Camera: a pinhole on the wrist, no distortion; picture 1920 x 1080 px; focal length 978.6 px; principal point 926.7 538.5 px. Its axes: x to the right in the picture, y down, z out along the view. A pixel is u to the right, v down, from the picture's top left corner.
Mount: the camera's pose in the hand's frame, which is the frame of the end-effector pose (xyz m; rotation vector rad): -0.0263 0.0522 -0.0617 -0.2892 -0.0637 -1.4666
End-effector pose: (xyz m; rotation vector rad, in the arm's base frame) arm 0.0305 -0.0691 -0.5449 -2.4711 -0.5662 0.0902
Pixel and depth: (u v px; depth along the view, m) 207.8 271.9 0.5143
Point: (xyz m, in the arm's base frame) 0.0333 -0.3105 -1.1593
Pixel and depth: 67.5 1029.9 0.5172
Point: 0.4372 -0.2674 -1.1326
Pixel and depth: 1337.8 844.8 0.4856
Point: 0.1318 0.2649 -0.8697
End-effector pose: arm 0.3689 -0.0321 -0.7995 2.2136 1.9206 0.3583
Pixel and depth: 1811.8 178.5 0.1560
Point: 0.3516 -0.0687 -0.9401
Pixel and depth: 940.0 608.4 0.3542
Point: 0.5828 -0.0009 -1.0215
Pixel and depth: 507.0 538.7 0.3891
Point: 0.7407 -0.0642 -0.9725
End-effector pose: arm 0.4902 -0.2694 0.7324 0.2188 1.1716 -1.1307
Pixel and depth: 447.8 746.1 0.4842
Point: 1.0079 -0.3679 0.6296
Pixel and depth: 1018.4 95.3 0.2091
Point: 0.6508 -0.2864 0.8449
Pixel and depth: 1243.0 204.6 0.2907
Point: 0.6664 -0.3832 0.8958
